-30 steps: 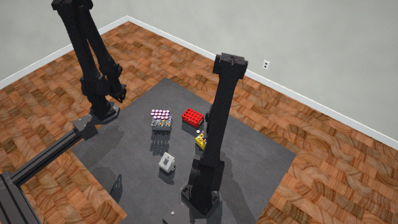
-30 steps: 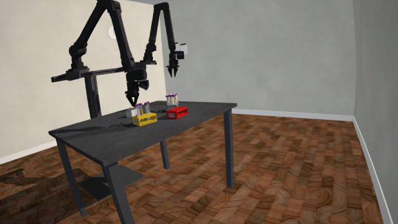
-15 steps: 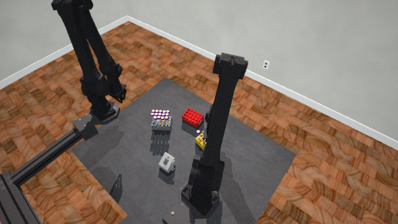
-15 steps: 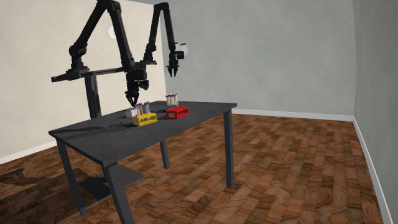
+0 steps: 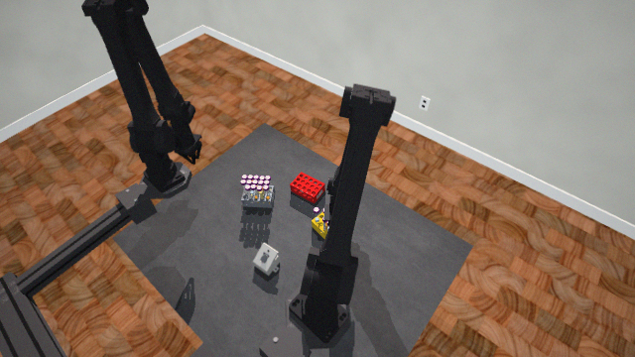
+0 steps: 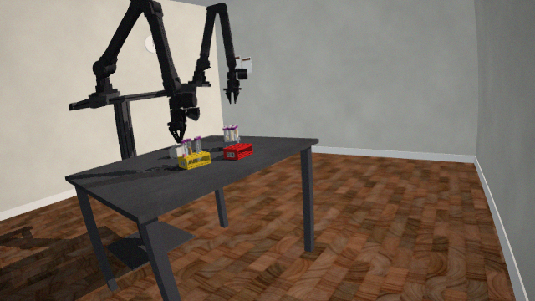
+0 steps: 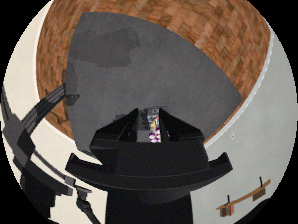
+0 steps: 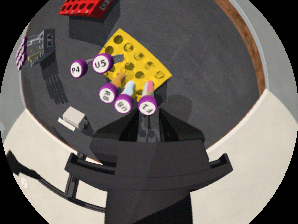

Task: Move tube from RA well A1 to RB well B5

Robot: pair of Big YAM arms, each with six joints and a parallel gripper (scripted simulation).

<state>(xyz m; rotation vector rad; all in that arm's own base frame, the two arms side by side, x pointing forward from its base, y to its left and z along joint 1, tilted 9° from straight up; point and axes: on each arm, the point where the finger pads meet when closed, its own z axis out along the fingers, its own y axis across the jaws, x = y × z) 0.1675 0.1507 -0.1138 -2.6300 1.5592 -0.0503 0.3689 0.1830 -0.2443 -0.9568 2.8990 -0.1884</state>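
Now: right hand 20 mm short of the yellow rack, 60 mm to the right of it and 100 mm above it. From my right hand the other things lie so: red rack (110 mm ahead, 260 mm to the left, 100 mm below).
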